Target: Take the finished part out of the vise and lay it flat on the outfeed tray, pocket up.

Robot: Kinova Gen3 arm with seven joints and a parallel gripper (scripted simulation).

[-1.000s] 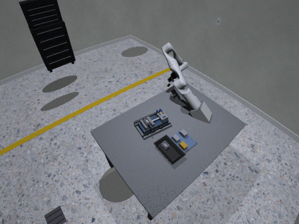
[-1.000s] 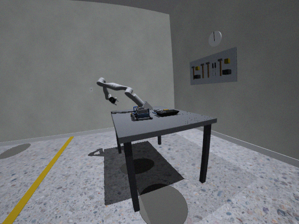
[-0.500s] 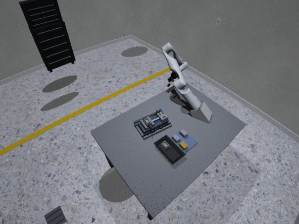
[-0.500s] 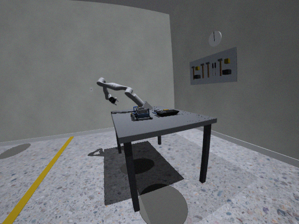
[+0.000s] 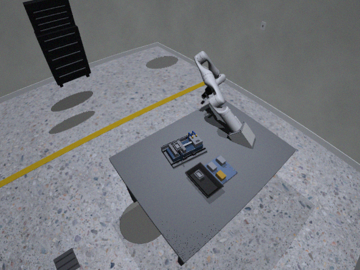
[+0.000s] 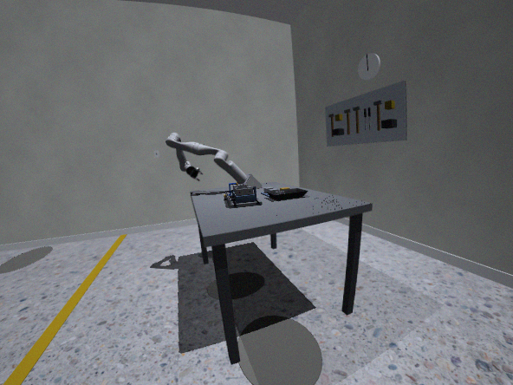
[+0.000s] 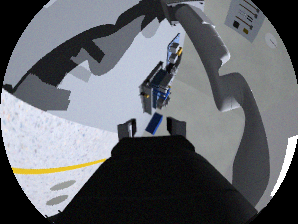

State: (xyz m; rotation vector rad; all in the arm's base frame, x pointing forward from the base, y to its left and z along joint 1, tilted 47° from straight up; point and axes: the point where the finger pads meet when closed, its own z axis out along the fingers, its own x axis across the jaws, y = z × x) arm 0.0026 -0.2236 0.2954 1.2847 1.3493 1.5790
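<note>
Right now the vise is 40 cm ahead of my hand, 23 cm to the left of it and 12 cm below it. Round my hand: yellow block 36 cm ahead, 56 cm to the left, 13 cm below.
</note>
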